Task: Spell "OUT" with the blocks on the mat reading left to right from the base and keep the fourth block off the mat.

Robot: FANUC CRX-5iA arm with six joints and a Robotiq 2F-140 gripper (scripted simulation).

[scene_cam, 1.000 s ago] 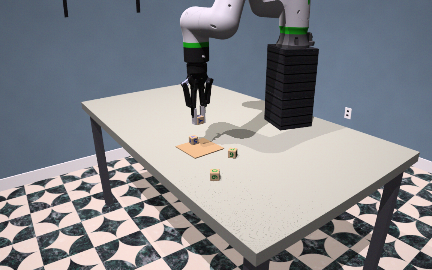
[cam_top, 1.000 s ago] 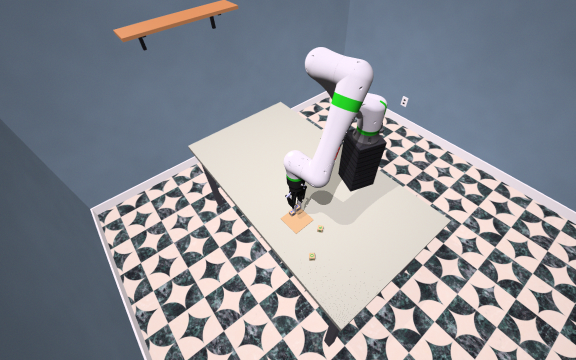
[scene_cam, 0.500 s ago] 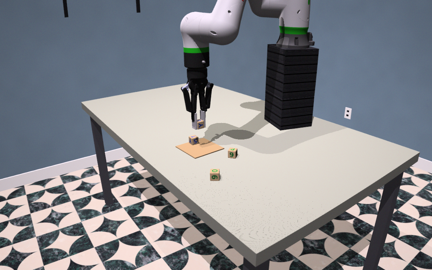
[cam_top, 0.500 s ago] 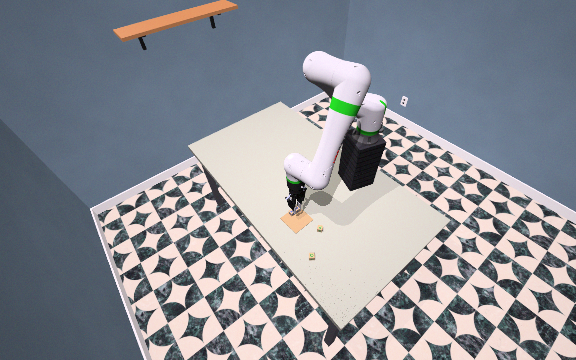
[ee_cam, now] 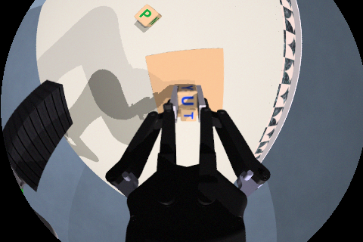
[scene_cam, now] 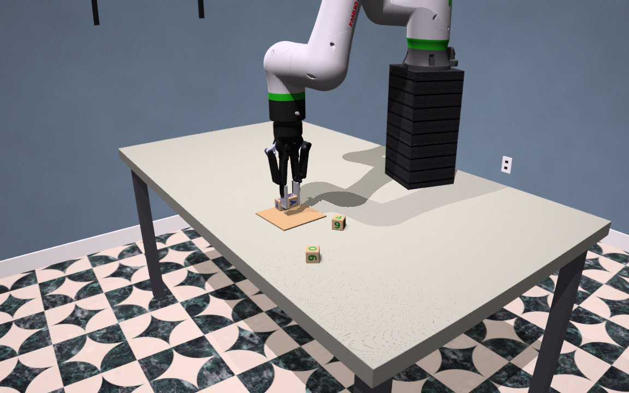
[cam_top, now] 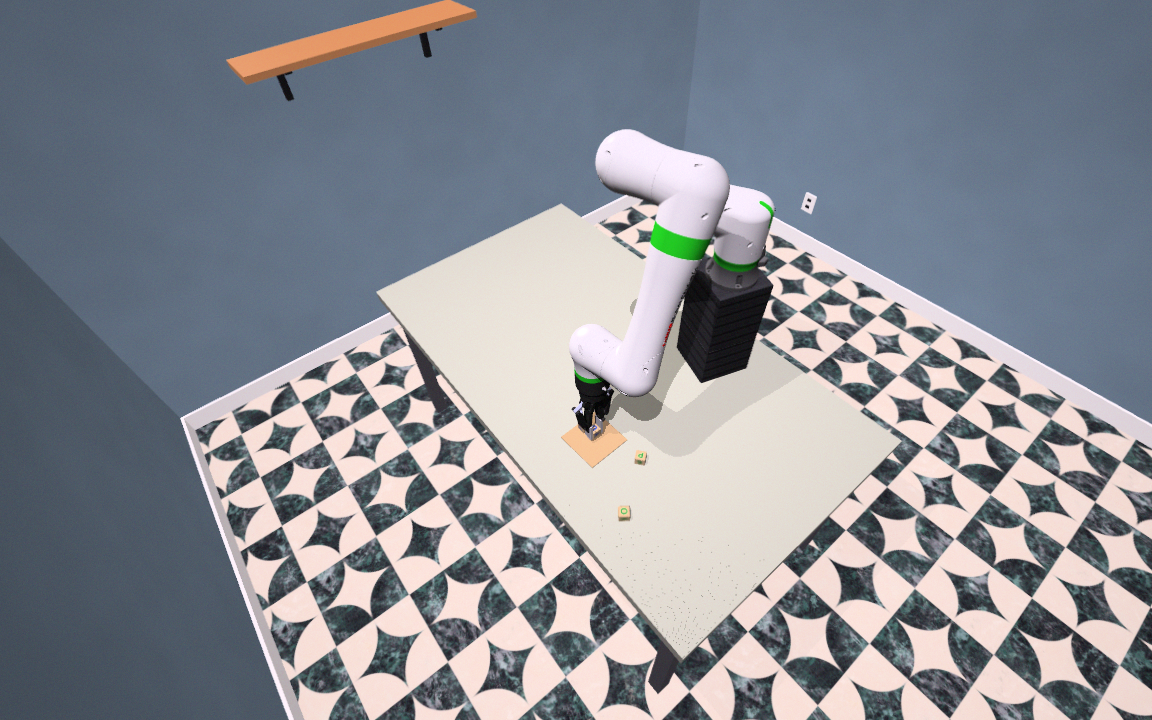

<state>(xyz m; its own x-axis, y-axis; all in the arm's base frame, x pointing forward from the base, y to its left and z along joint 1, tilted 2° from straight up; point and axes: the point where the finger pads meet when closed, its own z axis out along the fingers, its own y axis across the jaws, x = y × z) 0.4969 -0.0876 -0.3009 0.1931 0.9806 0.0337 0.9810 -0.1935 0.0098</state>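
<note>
Now: hand 6 cm above the tan mat. The rest, counted from my hand: wooden block: 13 cm ahead, 22 cm to the left, 5 cm below.
</note>
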